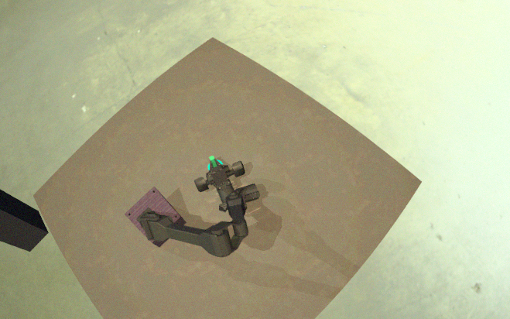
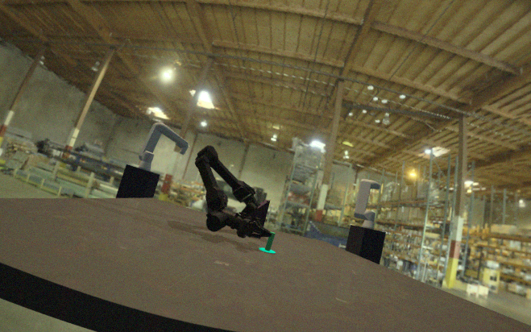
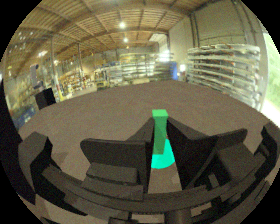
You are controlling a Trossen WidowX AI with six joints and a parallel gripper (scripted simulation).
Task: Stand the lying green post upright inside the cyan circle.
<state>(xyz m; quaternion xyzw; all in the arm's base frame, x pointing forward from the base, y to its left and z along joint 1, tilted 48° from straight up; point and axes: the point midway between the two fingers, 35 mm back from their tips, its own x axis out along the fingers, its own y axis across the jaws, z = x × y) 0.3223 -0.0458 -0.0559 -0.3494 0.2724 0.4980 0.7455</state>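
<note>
Now: the green post 2 cm below my gripper tip. The rest, counted from my gripper tip: cyan circle (6 cm below).
</note>
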